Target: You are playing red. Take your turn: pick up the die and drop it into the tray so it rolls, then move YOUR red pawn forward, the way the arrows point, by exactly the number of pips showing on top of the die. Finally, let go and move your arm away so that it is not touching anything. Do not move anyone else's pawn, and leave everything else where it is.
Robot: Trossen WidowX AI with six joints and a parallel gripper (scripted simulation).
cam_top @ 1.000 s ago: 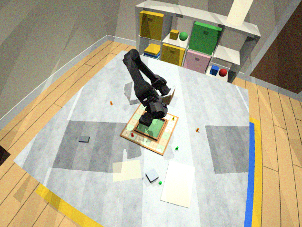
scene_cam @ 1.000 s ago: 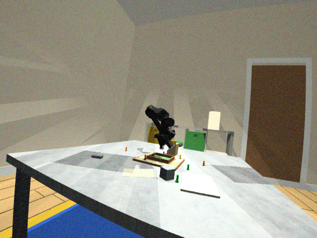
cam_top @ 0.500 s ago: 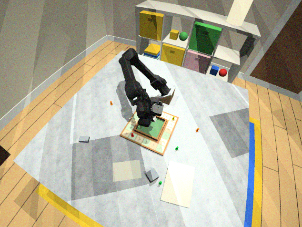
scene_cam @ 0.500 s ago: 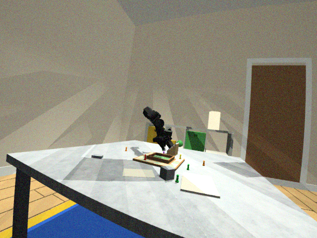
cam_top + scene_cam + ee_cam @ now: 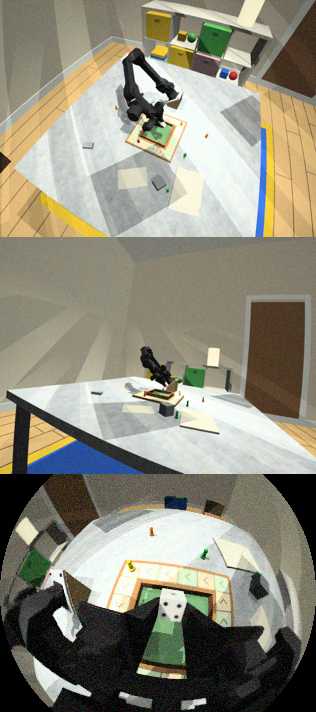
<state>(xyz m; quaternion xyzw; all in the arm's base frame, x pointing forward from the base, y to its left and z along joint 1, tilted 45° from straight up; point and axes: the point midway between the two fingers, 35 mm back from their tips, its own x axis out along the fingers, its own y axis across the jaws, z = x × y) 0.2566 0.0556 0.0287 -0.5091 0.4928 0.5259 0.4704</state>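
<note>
The red pawn lies 130 mm ahead of my gripper tip, 90 mm to the right of it and 60 mm below it. From my gripper tip the other things lie so: green tray (80 mm below, 20 mm to the right, 10 mm ahead); then yellow pawn (100 mm behind, 80 mm to the left, 60 mm below); then white die (right at my gripper tip).
</note>
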